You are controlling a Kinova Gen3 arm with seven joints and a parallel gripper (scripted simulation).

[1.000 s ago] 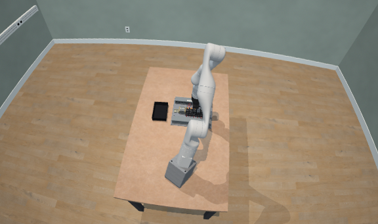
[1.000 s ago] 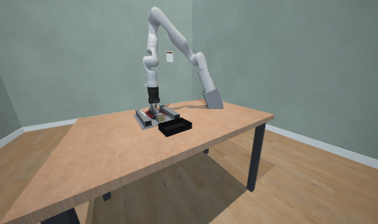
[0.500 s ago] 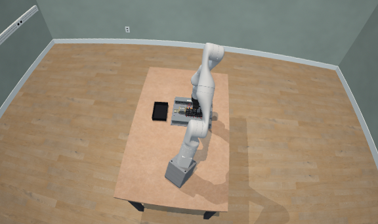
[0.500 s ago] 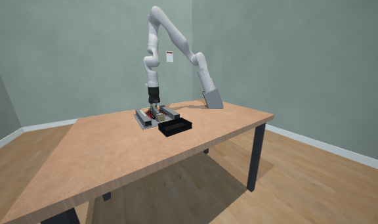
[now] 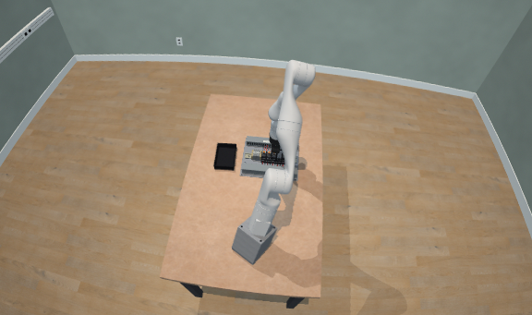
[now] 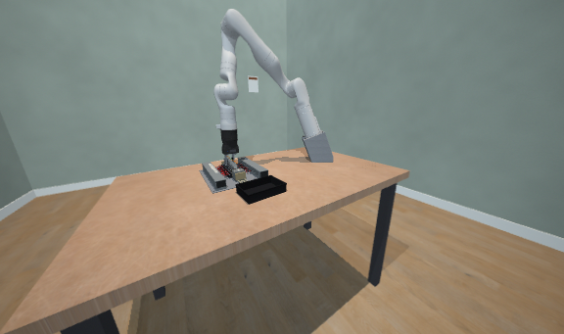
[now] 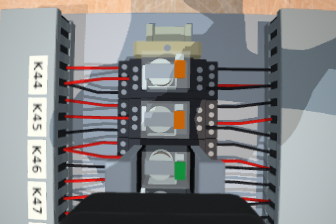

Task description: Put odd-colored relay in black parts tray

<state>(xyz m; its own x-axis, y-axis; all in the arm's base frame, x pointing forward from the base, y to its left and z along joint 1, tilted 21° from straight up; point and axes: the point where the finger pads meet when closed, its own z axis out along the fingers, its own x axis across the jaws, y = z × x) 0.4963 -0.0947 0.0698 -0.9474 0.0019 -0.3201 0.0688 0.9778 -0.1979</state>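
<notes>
The relay panel lies 5 cm to the left of my hand and 3 cm below it. The rest, counted from my hand: black parts tray 30 cm to the left, 4 cm below.
</notes>
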